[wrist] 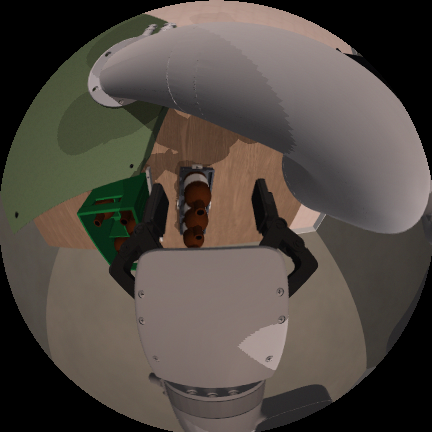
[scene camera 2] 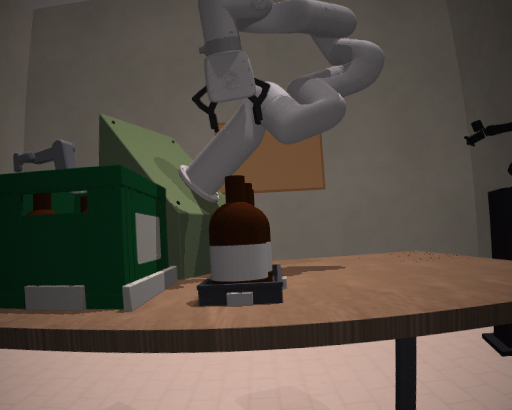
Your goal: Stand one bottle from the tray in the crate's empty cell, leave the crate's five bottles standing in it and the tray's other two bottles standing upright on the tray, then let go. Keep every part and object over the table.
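My gripper is open and empty, high above the tray. Three brown bottles stand upright in a row on the dark tray. The nearest bottle in the scene view has a white label and largely covers the other two. In the wrist view the tray's bottles, such as the middle one, show between and below the fingers. The green crate stands left of the tray. Brown bottles show inside it; the finger and crate walls partly hide its cells, so the empty cell is unclear.
Pale strips lie along the crate's base. A green sloped mount carries the arm's base behind the crate. The wooden table has its edge in front. The arm spans the top of the wrist view.
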